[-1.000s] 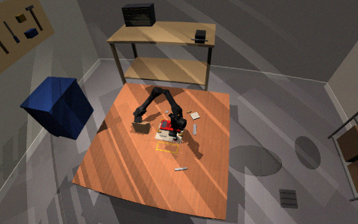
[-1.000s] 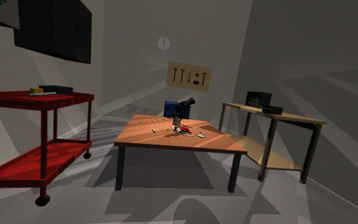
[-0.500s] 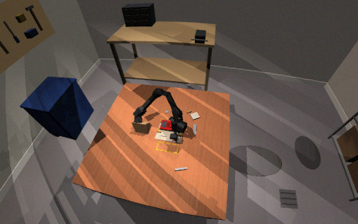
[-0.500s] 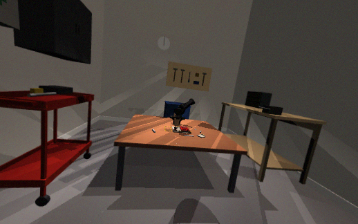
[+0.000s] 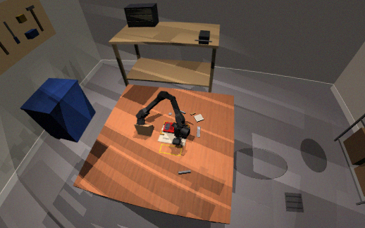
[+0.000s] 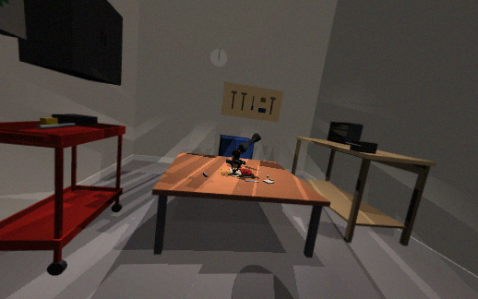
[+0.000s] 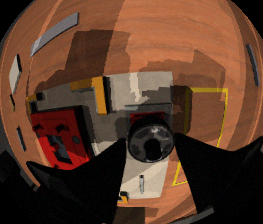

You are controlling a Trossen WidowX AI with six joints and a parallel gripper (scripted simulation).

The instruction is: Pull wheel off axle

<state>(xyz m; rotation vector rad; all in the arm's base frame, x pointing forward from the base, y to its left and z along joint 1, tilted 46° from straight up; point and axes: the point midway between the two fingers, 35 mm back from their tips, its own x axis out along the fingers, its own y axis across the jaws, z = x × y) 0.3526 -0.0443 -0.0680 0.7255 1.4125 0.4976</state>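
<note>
Now: the dark round wheel right at my gripper tip. Also, from my gripper tip: grey base plate (5 cm behind, 10 cm to the left, 3 cm below); then white card (17 cm ahead, 28 cm to the left, 3 cm below).
</note>
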